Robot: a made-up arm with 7 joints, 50 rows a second.
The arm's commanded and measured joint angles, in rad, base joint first. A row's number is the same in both.
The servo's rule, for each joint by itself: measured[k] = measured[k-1] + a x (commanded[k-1-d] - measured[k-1]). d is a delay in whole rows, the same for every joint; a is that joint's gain. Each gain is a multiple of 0.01, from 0.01 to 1. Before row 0 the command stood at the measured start. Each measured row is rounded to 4 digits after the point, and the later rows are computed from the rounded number. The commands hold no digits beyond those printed.
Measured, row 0:
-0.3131, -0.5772, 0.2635, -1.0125, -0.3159, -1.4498, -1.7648
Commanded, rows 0 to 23:
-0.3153, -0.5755, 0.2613, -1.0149, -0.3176, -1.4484, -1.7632
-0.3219, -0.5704, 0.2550, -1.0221, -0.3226, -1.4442, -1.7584
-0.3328, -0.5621, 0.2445, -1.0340, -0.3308, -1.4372, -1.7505
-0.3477, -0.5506, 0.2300, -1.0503, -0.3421, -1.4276, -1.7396
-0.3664, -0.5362, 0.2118, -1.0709, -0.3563, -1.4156, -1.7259
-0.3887, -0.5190, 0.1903, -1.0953, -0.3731, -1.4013, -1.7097
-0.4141, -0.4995, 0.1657, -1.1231, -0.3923, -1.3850, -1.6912
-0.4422, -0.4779, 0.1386, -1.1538, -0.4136, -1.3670, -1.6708
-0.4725, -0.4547, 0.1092, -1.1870, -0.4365, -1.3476, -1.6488
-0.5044, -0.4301, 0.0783, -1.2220, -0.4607, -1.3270, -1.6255
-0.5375, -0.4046, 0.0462, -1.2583, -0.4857, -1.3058, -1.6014
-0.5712, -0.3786, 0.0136, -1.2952, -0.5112, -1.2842, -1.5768
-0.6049, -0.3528, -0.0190, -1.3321, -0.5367, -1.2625, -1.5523
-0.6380, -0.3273, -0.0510, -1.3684, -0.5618, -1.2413, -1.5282
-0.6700, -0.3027, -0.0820, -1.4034, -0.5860, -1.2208, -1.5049
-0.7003, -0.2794, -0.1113, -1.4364, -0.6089, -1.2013, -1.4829
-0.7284, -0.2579, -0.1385, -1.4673, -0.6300, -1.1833, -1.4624
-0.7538, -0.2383, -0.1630, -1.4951, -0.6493, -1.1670, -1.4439
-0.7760, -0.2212, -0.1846, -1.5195, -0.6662, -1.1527, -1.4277
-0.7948, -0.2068, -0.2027, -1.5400, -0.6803, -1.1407, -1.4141
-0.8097, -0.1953, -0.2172, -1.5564, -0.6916, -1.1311, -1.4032
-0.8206, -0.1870, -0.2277, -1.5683, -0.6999, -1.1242, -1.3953
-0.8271, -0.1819, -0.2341, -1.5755, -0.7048, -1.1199, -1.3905
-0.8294, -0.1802, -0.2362, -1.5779, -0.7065, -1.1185, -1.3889
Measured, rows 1 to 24:
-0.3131, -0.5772, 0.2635, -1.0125, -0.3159, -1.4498, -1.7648
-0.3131, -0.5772, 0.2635, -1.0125, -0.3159, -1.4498, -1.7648
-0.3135, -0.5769, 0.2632, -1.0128, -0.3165, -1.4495, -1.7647
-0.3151, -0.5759, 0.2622, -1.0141, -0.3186, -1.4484, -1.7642
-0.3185, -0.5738, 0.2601, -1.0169, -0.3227, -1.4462, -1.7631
-0.3240, -0.5703, 0.2565, -1.0216, -0.3293, -1.4425, -1.7612
-0.3321, -0.5652, 0.2511, -1.0285, -0.3385, -1.4371, -1.7584
-0.3429, -0.5583, 0.2438, -1.0379, -0.3503, -1.4299, -1.7545
-0.3564, -0.5495, 0.2344, -1.0498, -0.3646, -1.4209, -1.7494
-0.3727, -0.5388, 0.2229, -1.0644, -0.3813, -1.4101, -1.7431
-0.3917, -0.5262, 0.2093, -1.0816, -0.4001, -1.3976, -1.7356
-0.4131, -0.5118, 0.1936, -1.1013, -0.4207, -1.3835, -1.7268
-0.4367, -0.4957, 0.1759, -1.1233, -0.4428, -1.3680, -1.7168
-0.4623, -0.4781, 0.1564, -1.1474, -0.4661, -1.3512, -1.7056
-0.4894, -0.4593, 0.1354, -1.1733, -0.4901, -1.3335, -1.6933
-0.5176, -0.4395, 0.1130, -1.2006, -0.5145, -1.3151, -1.6801
-0.5466, -0.4190, 0.0896, -1.2290, -0.5388, -1.2962, -1.6661
-0.5758, -0.3981, 0.0655, -1.2580, -0.5626, -1.2772, -1.6514
-0.6048, -0.3771, 0.0410, -1.2873, -0.5855, -1.2584, -1.6363
-0.6331, -0.3563, 0.0165, -1.3164, -0.6072, -1.2401, -1.6209
-0.6603, -0.3360, -0.0076, -1.3448, -0.6273, -1.2226, -1.6054
-0.6859, -0.3166, -0.0310, -1.3721, -0.6453, -1.2062, -1.5901
-0.7094, -0.2984, -0.0533, -1.3979, -0.6610, -1.1912, -1.5751
-0.7305, -0.2817, -0.0742, -1.4218, -0.6742, -1.1778, -1.5607
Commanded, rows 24 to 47:
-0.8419, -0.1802, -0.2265, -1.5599, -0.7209, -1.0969, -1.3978
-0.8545, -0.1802, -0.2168, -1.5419, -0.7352, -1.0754, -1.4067
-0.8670, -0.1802, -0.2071, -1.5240, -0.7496, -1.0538, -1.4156
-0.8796, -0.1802, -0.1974, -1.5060, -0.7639, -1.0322, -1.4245
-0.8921, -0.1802, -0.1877, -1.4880, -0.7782, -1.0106, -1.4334
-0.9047, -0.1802, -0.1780, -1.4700, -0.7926, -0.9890, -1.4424
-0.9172, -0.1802, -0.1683, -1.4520, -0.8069, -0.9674, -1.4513
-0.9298, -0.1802, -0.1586, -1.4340, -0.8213, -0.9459, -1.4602
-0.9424, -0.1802, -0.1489, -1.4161, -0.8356, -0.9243, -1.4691
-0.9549, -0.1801, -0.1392, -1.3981, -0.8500, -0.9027, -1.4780
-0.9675, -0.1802, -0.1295, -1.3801, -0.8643, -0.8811, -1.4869
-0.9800, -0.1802, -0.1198, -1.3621, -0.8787, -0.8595, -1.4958
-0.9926, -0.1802, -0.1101, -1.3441, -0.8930, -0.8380, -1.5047
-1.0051, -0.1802, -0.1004, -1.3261, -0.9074, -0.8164, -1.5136
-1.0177, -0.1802, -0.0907, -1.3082, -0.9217, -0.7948, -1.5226
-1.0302, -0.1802, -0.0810, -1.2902, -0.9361, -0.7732, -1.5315
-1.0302, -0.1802, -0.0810, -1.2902, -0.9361, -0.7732, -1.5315
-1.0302, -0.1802, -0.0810, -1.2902, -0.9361, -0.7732, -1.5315
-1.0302, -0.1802, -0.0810, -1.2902, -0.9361, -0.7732, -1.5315
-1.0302, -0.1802, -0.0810, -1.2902, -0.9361, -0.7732, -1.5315
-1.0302, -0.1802, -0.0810, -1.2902, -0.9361, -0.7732, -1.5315
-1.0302, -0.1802, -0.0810, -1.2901, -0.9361, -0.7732, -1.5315
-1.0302, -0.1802, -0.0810, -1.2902, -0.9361, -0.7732, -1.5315
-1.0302, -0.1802, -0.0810, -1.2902, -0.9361, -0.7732, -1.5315
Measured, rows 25 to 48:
-0.7489, -0.2667, -0.0934, -1.4433, -0.6846, -1.1662, -1.5471
-0.7642, -0.2537, -0.1105, -1.4621, -0.6920, -1.1567, -1.5344
-0.7790, -0.2427, -0.1244, -1.4758, -0.7018, -1.1447, -1.5235
-0.7933, -0.2333, -0.1355, -1.4851, -0.7132, -1.1308, -1.5142
-0.8073, -0.2253, -0.1441, -1.4905, -0.7256, -1.1154, -1.5063
-0.8210, -0.2185, -0.1505, -1.4927, -0.7386, -1.0988, -1.4998
-0.8345, -0.2128, -0.1550, -1.4920, -0.7521, -1.0812, -1.4945
-0.8478, -0.2079, -0.1578, -1.4889, -0.7659, -1.0628, -1.4903
-0.8610, -0.2037, -0.1591, -1.4837, -0.7798, -1.0437, -1.4872
-0.8741, -0.2002, -0.1590, -1.4767, -0.7939, -1.0241, -1.4850
-0.8871, -0.1972, -0.1578, -1.4682, -0.8081, -1.0041, -1.4837
-0.9000, -0.1946, -0.1556, -1.4584, -0.8223, -0.9838, -1.4832
-0.9128, -0.1924, -0.1525, -1.4474, -0.8366, -0.9633, -1.4835
-0.9256, -0.1906, -0.1486, -1.4355, -0.8509, -0.9425, -1.4845
-0.9383, -0.1890, -0.1440, -1.4227, -0.8652, -0.9216, -1.4861
-0.9510, -0.1877, -0.1388, -1.4092, -0.8795, -0.9006, -1.4883
-0.9637, -0.1866, -0.1330, -1.3951, -0.8938, -0.8794, -1.4910
-0.9763, -0.1856, -0.1268, -1.3804, -0.9082, -0.8582, -1.4942
-0.9865, -0.1848, -0.1213, -1.3678, -0.9177, -0.8412, -1.4972
-0.9948, -0.1841, -0.1165, -1.3569, -0.9240, -0.8276, -1.4999
-1.0015, -0.1835, -0.1122, -1.3476, -0.9281, -0.8167, -1.5024
-1.0070, -0.1830, -0.1085, -1.3396, -0.9308, -0.8080, -1.5047
-1.0114, -0.1826, -0.1052, -1.3327, -0.9326, -0.8010, -1.5068
-1.0150, -0.1822, -0.1023, -1.3267, -0.9338, -0.7954, -1.5088

